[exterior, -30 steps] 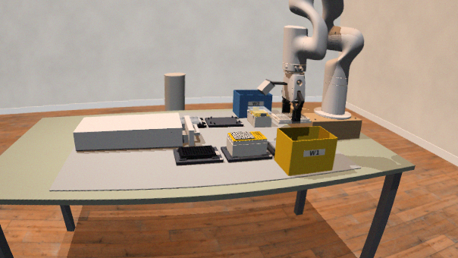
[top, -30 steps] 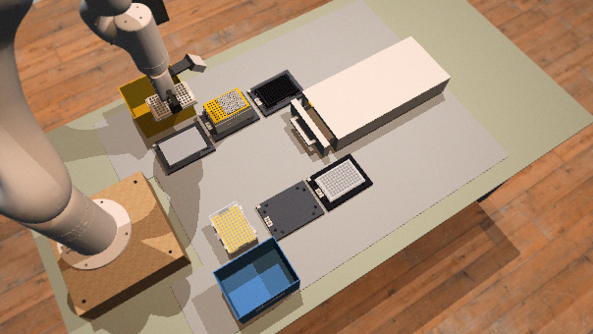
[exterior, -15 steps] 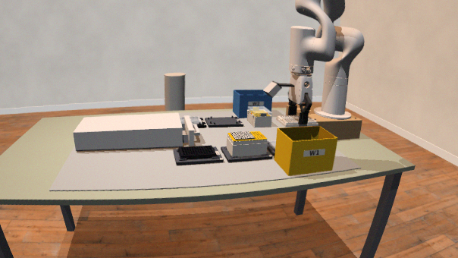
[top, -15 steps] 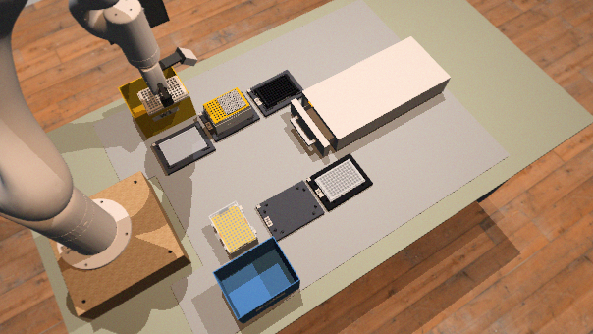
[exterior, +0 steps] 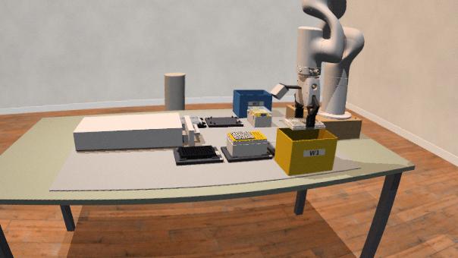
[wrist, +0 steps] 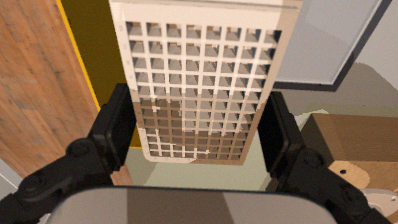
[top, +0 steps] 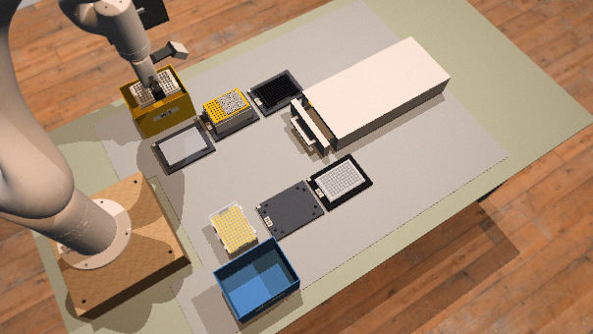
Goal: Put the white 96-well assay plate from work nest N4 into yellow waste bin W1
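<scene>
Right now my hand is 10 mm above the cream plate. Round my hand: yellow-rimmed plate: 130 mm ahead, 150 mm to the right, 110 mm below; yellow bin W1: 20 mm to the left, 120 mm below; black plate: 320 mm ahead, 180 mm to the right, 140 mm below.
</scene>
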